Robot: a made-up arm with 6 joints. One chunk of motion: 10 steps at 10 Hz.
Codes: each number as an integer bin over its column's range. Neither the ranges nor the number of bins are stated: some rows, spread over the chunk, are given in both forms.
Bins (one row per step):
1: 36 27 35 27 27 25
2: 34 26 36 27 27 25
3: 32 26 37 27 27 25
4: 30 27 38 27 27 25
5: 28 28 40 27 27 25
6: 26 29 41 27 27 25
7: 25 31 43 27 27 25
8: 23 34 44 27 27 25
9: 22 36 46 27 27 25
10: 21 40 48 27 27 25
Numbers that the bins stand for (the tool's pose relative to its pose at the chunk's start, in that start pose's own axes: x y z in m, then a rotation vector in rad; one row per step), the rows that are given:
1: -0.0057 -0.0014 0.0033 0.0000 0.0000 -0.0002
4: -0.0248 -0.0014 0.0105 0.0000 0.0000 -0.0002
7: -0.0406 0.0043 0.0224 0.0000 0.0000 -0.0002
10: -0.0533 0.0171 0.0343 0.0000 0.0000 -0.0002
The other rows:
2: -0.0121 -0.0029 0.0057 0.0000 0.0000 -0.0002
3: -0.0184 -0.0029 0.0081 0.0000 0.0000 -0.0002
5: -0.0311 0.0000 0.0152 0.0000 0.0000 -0.0002
6: -0.0375 0.0014 0.0176 0.0000 0.0000 -0.0002
8: -0.0470 0.0086 0.0248 0.0000 0.0000 -0.0002
9: -0.0502 0.0114 0.0295 0.0000 0.0000 -0.0002

